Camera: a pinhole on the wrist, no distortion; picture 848 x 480 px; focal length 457.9 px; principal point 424.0 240.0 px. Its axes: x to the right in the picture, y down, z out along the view. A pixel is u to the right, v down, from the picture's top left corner.
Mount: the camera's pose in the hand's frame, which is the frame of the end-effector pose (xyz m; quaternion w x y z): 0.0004 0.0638 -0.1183 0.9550 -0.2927 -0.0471 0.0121
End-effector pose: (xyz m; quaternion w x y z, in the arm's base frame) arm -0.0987 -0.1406 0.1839 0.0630 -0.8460 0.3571 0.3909
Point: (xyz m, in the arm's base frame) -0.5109 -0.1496 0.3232
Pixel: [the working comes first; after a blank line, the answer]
In the camera's frame: -0.2390 0.0414 0.3837

138.8 289.4
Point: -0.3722 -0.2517 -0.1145
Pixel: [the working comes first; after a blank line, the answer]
In the camera's frame: 0.1957 -0.1304 0.4363

629.4 103.2
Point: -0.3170 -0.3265 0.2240
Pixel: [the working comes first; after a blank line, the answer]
In the camera's frame: 0.0027 0.0984 0.2530

428.8 418.1
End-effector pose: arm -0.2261 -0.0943 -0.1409 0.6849 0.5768 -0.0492 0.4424
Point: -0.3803 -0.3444 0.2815
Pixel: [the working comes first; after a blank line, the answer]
In the camera's frame: 0.0647 0.0821 0.5319

479.7 310.7
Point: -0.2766 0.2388 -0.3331
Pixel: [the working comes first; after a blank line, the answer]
In the camera's frame: 0.0107 -0.0222 -0.3136

behind the camera
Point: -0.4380 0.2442 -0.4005
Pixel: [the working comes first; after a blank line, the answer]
In the camera's frame: -0.1273 0.0789 -0.3502

behind the camera
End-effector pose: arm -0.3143 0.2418 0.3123 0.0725 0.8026 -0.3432 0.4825
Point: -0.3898 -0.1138 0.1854
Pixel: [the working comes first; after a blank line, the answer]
In the camera's frame: 0.0813 0.0688 0.3895

519.6 320.9
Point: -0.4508 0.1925 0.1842
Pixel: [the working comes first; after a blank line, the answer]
In the camera's frame: -0.1091 0.0096 0.1492

89.0 269.4
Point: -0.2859 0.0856 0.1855
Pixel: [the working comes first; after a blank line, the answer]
In the camera's frame: 0.0048 -0.1016 0.2644

432.4 64.0
